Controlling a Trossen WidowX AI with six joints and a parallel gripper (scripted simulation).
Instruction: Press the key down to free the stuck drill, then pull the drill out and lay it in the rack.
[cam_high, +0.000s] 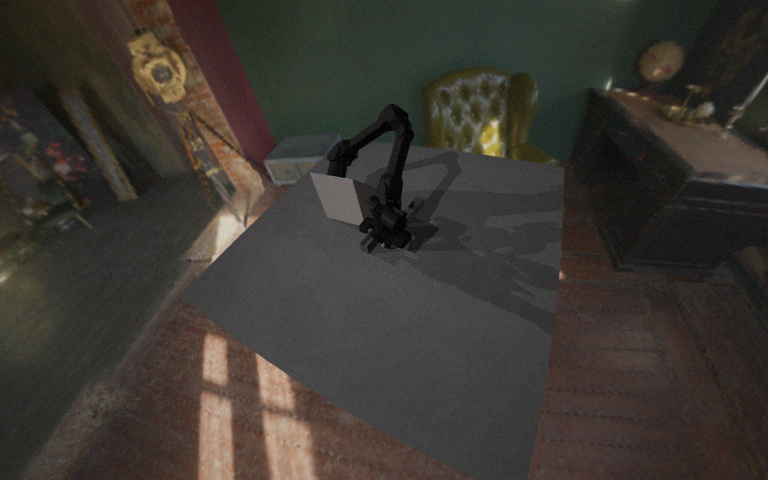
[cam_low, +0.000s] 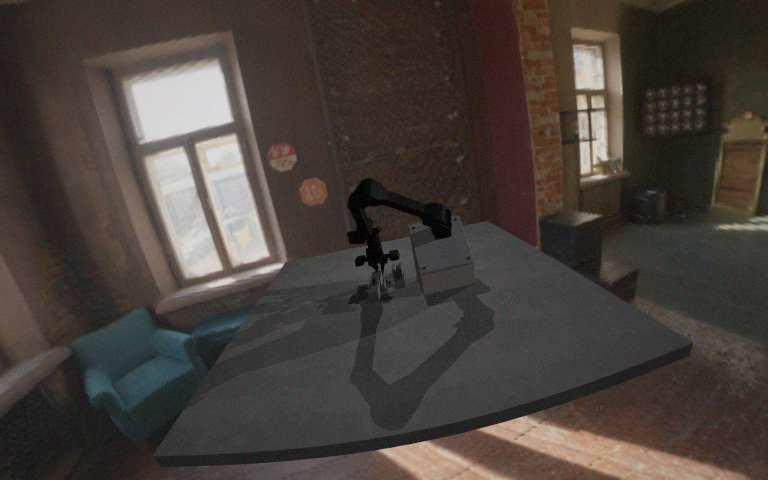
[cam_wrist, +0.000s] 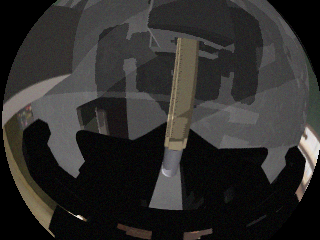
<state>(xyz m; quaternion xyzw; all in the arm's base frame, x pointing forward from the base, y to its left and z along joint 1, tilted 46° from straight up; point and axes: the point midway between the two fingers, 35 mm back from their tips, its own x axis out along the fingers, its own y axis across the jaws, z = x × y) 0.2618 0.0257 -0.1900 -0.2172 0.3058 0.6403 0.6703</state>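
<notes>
Now: gripper tip 1 cm short of the drill, 4 cm to the right of it and 3 cm below it. From my gripper tip the other things lie so: light-grey slotted block 2 cm ahead, 15 cm to the left, 3 cm above; dark ribbed block 7 cm behind, 1 cm above.
</notes>
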